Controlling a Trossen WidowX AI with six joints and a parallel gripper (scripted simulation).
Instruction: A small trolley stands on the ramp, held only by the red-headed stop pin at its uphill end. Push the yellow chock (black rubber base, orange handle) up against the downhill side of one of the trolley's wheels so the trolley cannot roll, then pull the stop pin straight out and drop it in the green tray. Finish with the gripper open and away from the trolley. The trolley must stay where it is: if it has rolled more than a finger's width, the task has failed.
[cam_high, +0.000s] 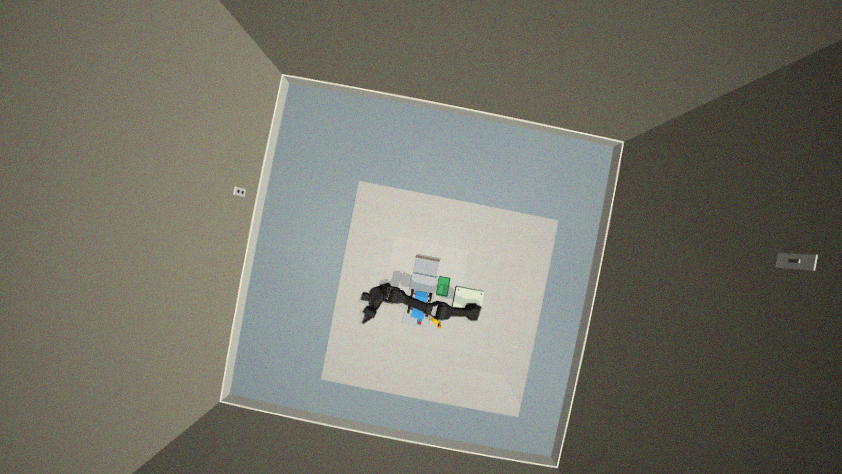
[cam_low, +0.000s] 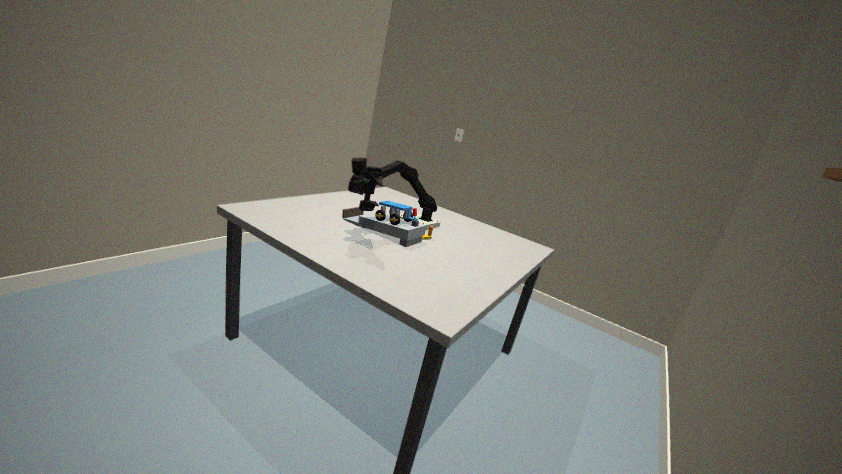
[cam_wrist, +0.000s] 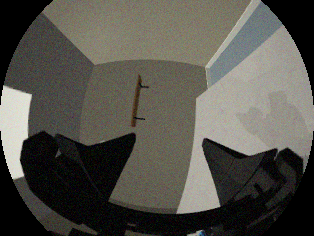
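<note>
Right now my gripper tip is 390 mm past the yellow chock, 230 mm above it and 90 mm to the right of it. Also, from my gripper tip: blue trolley 280 mm behind, 140 mm below, 50 mm to the right; red-headed stop pin 290 mm behind, 130 mm below, 50 mm to the left; grey ramp 280 mm behind, 210 mm below, 60 mm to the right.
</note>
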